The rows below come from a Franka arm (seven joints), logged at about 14 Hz.
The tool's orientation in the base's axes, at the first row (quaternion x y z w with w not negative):
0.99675, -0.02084, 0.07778, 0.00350
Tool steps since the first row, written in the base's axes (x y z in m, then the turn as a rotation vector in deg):
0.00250, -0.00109, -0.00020, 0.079, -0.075, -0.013
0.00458, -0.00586, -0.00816, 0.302, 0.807, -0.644
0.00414, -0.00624, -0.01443, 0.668, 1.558, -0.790
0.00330, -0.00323, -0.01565, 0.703, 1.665, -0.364
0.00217, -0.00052, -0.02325, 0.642, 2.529, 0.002
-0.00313, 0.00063, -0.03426, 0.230, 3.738, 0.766
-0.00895, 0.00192, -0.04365, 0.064, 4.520, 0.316
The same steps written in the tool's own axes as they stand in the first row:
0.00248, 0.00098, 0.00060, 0.079, 0.072, 0.026
0.00349, 0.00563, 0.00883, 0.165, -0.821, 0.675
0.00210, 0.00601, 0.01496, 0.473, -1.588, 0.868
0.00096, 0.00303, 0.01600, 0.569, -1.694, 0.451
-0.00145, 0.00034, 0.02331, 0.530, -2.554, 0.072
-0.00843, -0.00063, 0.03335, 0.193, -3.741, -0.759
-0.01569, -0.00170, 0.04171, -0.073, -4.517, -0.348

